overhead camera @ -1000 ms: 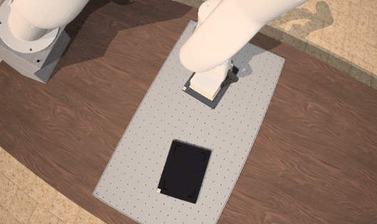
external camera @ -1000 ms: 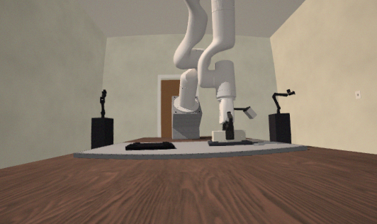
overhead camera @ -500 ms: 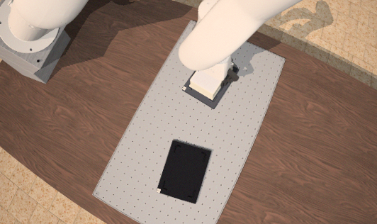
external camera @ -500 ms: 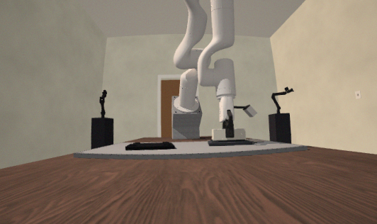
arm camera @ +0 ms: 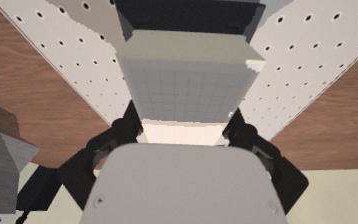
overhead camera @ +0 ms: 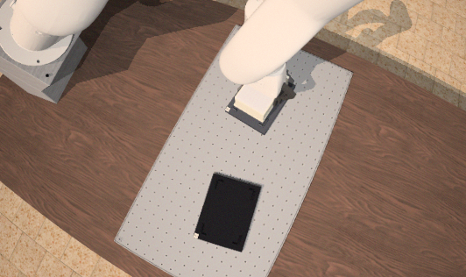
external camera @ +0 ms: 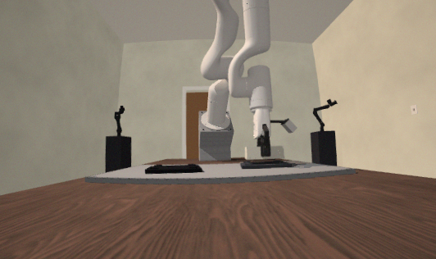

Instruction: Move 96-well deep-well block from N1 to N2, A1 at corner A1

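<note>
My hand is 40 mm above the plate nest N1. From my hand the other things lie so: cream 96-well deep-well block: right at my hand; then black plate nest N2: 290 mm to the right, 90 mm ahead, 40 mm below.
</note>
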